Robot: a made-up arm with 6 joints.
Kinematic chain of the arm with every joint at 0, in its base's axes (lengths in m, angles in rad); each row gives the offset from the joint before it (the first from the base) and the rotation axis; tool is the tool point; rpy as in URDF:
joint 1: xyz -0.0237 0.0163 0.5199 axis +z
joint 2: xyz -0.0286 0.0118 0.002 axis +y
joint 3: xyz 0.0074 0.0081 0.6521 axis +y
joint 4: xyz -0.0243 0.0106 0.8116 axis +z
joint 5: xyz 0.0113 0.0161 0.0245 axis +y
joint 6: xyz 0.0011 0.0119 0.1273 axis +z
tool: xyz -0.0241 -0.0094 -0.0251 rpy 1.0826 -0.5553 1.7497
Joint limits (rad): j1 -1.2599..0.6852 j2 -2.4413..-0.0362 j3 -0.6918..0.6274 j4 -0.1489..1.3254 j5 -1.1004..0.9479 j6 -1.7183..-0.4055
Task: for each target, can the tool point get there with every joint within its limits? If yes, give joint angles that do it. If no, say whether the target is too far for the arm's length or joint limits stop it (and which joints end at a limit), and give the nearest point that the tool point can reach.
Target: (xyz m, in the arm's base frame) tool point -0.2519 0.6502 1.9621
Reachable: yes | joints -1.1117 -0.5988 0.3086 0.1540 0.2775 -1.0019
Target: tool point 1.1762 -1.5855 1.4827
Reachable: no: too far | nearest point 0.2897 -0.4021 1.8793 | short by 1.531 m
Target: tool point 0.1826 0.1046 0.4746
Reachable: no: joint limits stop it (at a limit: joint 1, joint 2, joint 3, joint 5) | nearest point -0.0628 0.3724 -0.8333 | short by 1.357 m
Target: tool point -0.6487 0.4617 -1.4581
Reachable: no: too far | nearest point -0.5525 0.3931 -0.8947 | short by 0.576 m
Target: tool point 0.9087 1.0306 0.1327
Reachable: no: joint limits stop it (at a limit: joint 1, joint 3, joint 5, joint 6) | nearest point -0.2842 1.2682 -0.2202 | short by 1.267 m
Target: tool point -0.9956 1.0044 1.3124
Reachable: yes | joints -0.7187 -1.2203 0.3210 0.7931 0.5022 -1.5170
